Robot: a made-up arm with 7 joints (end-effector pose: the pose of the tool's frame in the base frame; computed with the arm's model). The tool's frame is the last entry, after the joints. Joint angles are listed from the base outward.
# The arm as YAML. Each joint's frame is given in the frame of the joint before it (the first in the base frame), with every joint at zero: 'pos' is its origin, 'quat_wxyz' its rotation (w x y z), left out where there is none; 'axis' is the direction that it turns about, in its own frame. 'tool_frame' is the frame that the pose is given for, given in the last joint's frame.
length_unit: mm
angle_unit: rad
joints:
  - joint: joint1
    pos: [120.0, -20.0, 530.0]
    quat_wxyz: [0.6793, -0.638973, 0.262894, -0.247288]
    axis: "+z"
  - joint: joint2
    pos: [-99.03, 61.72, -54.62]
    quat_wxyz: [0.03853, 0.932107, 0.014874, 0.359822]
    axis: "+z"
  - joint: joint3
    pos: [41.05, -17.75, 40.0]
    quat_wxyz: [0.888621, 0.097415, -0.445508, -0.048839]
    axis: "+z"
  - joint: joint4
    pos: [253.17, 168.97, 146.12]
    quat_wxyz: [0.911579, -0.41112, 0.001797, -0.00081]
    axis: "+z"
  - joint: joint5
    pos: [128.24, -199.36, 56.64]
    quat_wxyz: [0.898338, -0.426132, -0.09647, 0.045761]
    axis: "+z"
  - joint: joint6
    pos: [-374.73, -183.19, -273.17]
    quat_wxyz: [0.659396, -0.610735, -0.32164, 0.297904]
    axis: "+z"
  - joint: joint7
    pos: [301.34, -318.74, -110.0]
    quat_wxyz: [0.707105, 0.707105, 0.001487, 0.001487]
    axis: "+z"
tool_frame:
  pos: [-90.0, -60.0, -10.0]
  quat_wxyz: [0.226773, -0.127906, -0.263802, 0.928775]
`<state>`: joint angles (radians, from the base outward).
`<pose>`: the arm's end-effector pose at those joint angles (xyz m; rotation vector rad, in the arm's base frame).
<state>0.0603 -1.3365 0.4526 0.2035 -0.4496 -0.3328 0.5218</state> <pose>0.0833 -0.4665 0.7456 -0.7028 0.1525 -3.0397</pose>
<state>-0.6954 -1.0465 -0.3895 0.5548 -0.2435 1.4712 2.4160</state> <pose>-0.3059 -0.7336 -0.1033 -1.5799 2.0687 -0.7911</pose>
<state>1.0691 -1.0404 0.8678 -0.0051 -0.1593 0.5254 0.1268</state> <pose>0.0672 -0.4671 0.2943 1.9912 -0.2206 2.3265</pose>
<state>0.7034 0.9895 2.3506 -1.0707 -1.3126 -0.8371 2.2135</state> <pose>-0.0974 0.3224 0.5364 -1.2183 0.9795 1.3794</pose>
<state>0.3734 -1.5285 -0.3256 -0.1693 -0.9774 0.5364 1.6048</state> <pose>-0.3447 -0.5349 0.5290 1.9312 -0.9072 0.6975</pose>
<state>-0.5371 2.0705 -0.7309 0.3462 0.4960 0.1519 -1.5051</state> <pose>0.2744 -0.4446 0.7059 2.1190 1.5569 -1.1303</pose>
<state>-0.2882 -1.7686 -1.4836 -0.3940 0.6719 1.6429 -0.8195</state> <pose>-0.1223 0.1221 1.0077 -3.0078 0.6461 0.4112</pose>
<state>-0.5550 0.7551 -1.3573 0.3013 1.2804 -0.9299 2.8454</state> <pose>0.4884 -0.8861 0.3400 0.6866 -0.7751 1.0644</pose>
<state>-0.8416 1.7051 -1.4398 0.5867 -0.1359 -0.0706 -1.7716</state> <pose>0.3728 -0.3011 0.6477 -1.2820 -1.9890 1.6429</pose>
